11 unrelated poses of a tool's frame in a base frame.
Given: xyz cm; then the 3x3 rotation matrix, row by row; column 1 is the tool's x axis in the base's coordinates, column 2 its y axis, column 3 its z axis. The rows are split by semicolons.
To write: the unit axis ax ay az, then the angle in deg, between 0 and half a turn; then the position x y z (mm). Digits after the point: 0 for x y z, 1 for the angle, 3 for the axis.
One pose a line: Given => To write
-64.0 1.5 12.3; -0.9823 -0.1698 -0.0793; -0.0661 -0.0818 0.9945; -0.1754 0.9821 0.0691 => -0.087 0.677 0.731 175.9 -640 15 123
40.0 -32.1 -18.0; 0.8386 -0.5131 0.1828; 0.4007 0.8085 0.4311; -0.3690 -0.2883 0.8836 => -0.559 0.429 0.710 40.1 400 -321 -180
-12.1 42.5 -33.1; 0.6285 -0.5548 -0.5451; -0.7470 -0.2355 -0.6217; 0.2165 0.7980 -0.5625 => 0.875 -0.469 -0.118 125.8 -121 425 -331
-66.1 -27.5 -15.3; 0.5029 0.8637 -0.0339; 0.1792 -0.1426 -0.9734; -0.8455 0.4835 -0.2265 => 0.808 0.450 -0.380 115.7 -661 -275 -153
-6.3 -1.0 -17.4; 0.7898 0.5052 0.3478; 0.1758 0.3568 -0.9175; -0.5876 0.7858 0.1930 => 0.864 0.475 -0.167 80.2 -63 -10 -174
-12.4 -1.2 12.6; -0.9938 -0.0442 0.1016; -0.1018 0.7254 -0.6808; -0.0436 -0.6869 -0.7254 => -0.039 0.929 -0.369 175.5 -124 -12 126
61.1 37.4 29.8; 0.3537 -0.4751 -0.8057; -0.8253 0.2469 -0.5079; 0.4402 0.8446 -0.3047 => 0.722 -0.666 -0.187 110.6 611 374 298
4.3 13.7 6.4; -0.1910 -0.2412 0.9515; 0.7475 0.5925 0.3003; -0.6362 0.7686 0.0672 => 0.243 0.823 0.513 105.4 43 137 64
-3.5 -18.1 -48.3; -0.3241 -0.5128 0.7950; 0.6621 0.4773 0.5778; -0.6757 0.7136 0.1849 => 0.072 0.779 0.623 109.3 -35 -181 -483
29.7 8.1 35.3; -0.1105 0.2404 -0.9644; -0.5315 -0.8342 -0.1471; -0.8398 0.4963 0.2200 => 0.635 -0.123 -0.762 149.6 297 81 353
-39.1 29.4 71.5; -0.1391 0.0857 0.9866; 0.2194 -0.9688 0.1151; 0.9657 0.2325 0.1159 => 0.655 0.117 0.746 174.9 -391 294 715
